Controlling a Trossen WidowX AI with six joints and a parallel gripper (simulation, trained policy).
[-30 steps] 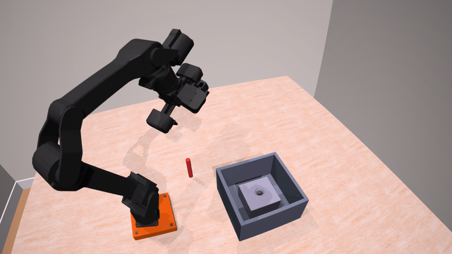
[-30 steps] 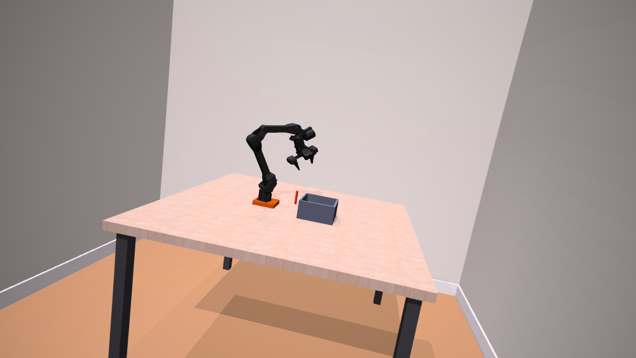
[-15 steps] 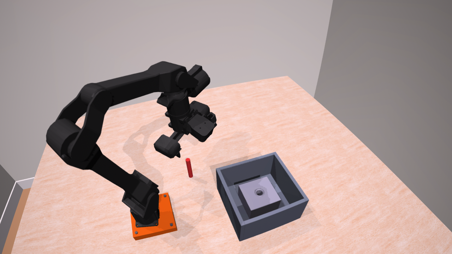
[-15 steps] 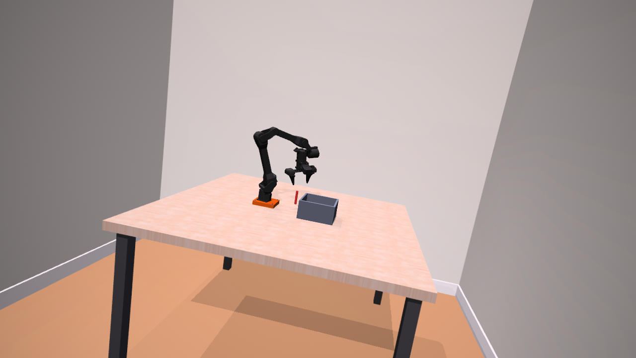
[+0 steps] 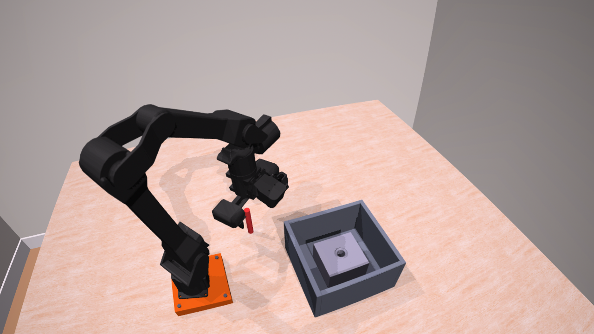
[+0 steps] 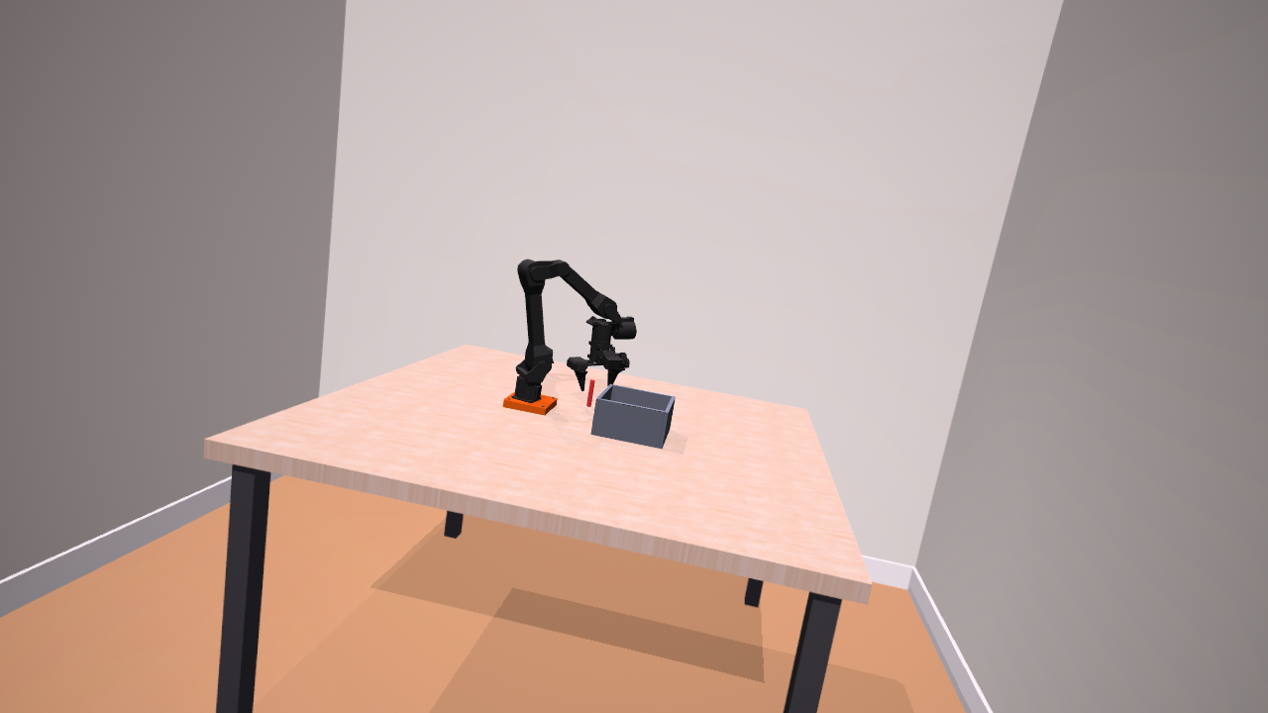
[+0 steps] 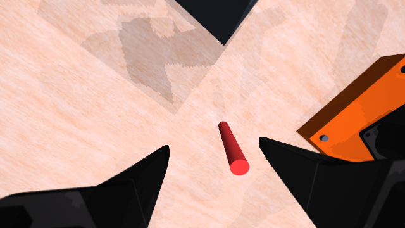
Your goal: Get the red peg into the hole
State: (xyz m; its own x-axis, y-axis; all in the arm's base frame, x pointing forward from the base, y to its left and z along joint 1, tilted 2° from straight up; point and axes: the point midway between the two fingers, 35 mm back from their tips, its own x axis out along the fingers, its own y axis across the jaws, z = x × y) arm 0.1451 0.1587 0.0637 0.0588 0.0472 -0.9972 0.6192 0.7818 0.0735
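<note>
The red peg is 10 mm behind my gripper tip, 10 mm to the right of it and 10 mm below it. The rest, counted from my gripper tip: plate (170 mm ahead, 160 mm to the right); grey box (170 mm ahead, 160 mm to the right, 20 mm below).
</note>
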